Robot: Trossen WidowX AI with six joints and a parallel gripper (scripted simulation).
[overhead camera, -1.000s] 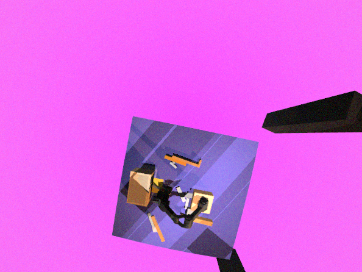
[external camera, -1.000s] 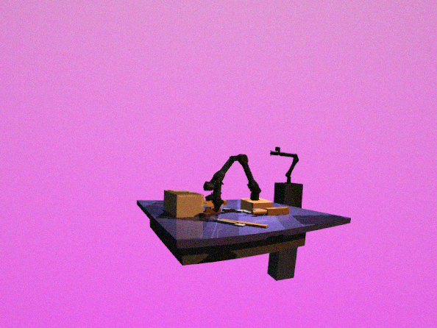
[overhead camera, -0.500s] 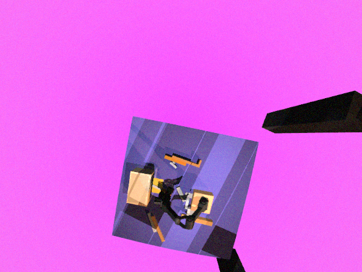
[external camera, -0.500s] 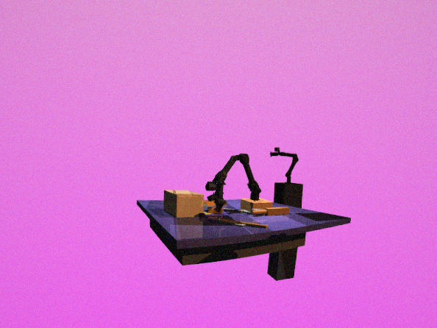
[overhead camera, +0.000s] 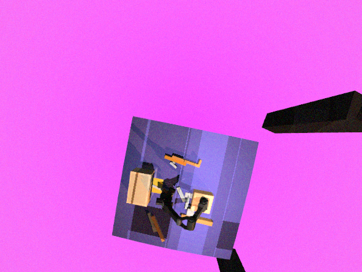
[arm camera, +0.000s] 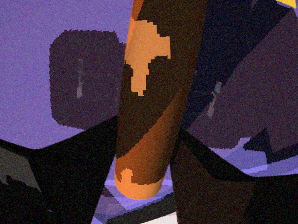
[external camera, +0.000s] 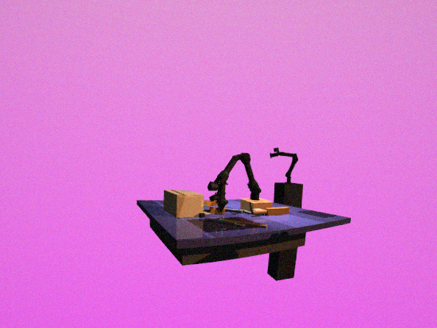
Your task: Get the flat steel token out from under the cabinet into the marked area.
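Right now the grey bar is 11 cm behind my gripper tip and 4 cm to the right of it. From my gripper tip the other things lie so: small white piece (28 cm to the right, 8 cm ahead); orange block (33 cm behind, 14 cm to the left, 2 cm above); orange bar (33 cm to the right, 8 cm ahead, 1 cm above).
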